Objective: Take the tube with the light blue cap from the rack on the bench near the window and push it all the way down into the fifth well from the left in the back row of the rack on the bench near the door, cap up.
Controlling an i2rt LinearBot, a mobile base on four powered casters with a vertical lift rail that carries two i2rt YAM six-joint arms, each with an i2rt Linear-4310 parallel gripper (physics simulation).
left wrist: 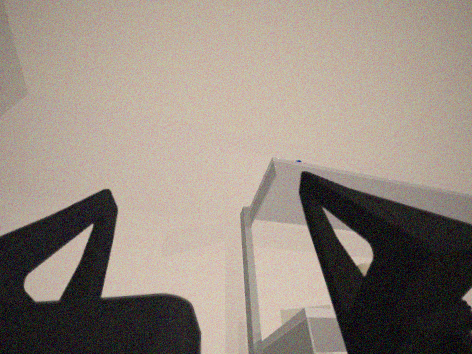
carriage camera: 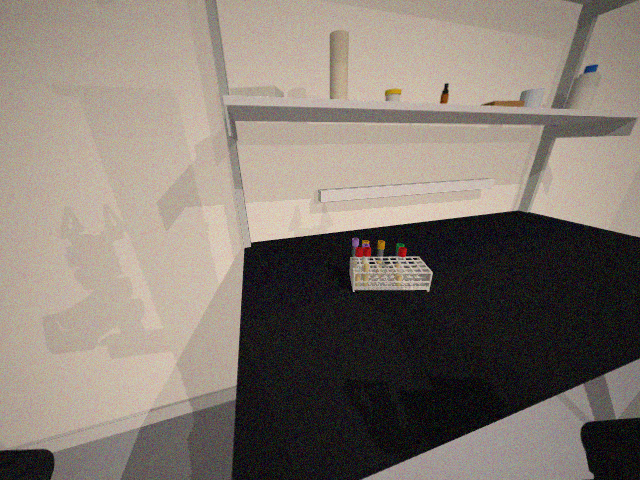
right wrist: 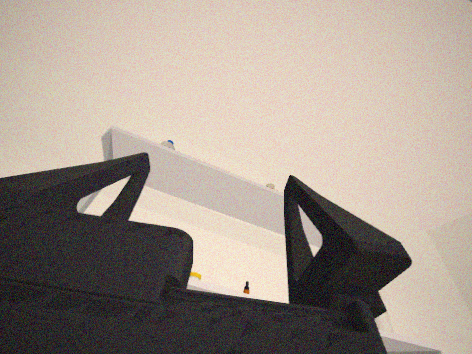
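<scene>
A white wire tube rack stands on the black bench top in the carriage view. It holds several capped tubes toward its left: a purple-capped tube, orange-capped ones, red-capped ones and a green-capped tube. I cannot make out a light blue cap among them. My left gripper is open and empty, pointing up at the wall and shelf. My right gripper is open and empty, also tilted up toward the shelf. Both are far from the rack.
A grey shelf above the bench carries a tall beige cylinder, a yellow-lidded jar, a small brown bottle, a brown box and a blue-capped bottle. A post and wall stand at the bench's left. A white rail runs along the back wall.
</scene>
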